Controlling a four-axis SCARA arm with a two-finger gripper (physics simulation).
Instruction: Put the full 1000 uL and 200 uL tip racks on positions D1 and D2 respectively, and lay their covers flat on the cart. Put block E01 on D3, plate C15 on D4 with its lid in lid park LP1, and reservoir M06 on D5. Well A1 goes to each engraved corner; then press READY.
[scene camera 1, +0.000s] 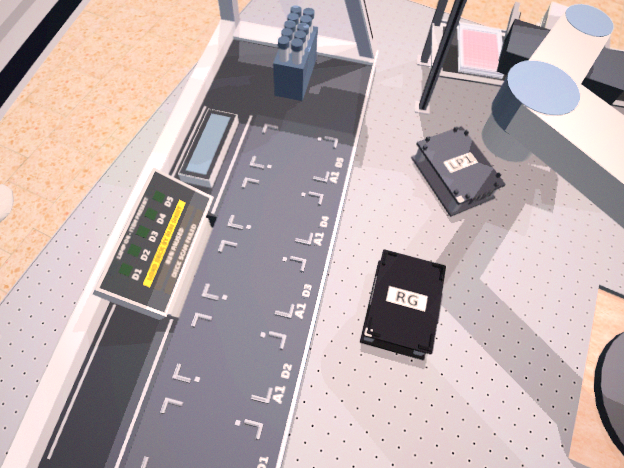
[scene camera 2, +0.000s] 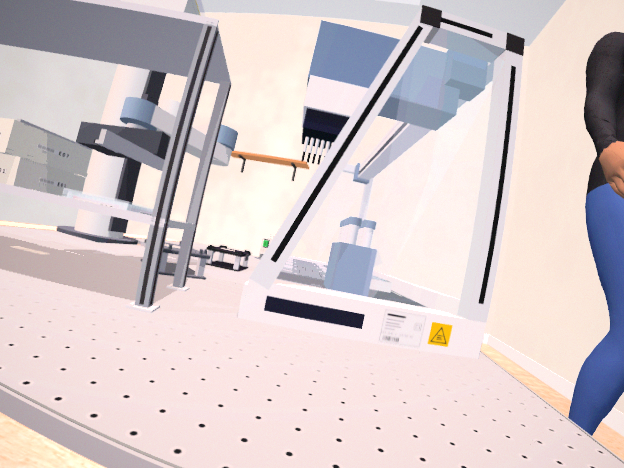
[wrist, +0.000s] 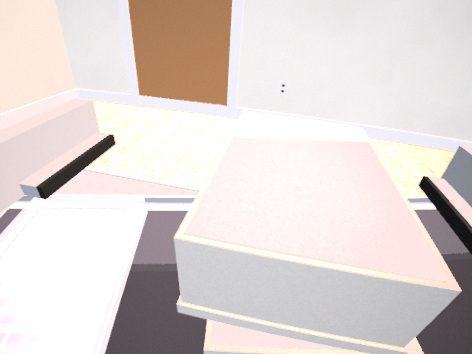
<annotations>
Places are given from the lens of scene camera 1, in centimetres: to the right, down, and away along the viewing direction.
my gripper (scene camera 1: 560, 20): 45, -39, 76
flat white plate (scene camera 1: 479, 47): 33, -36, 83
</annotations>
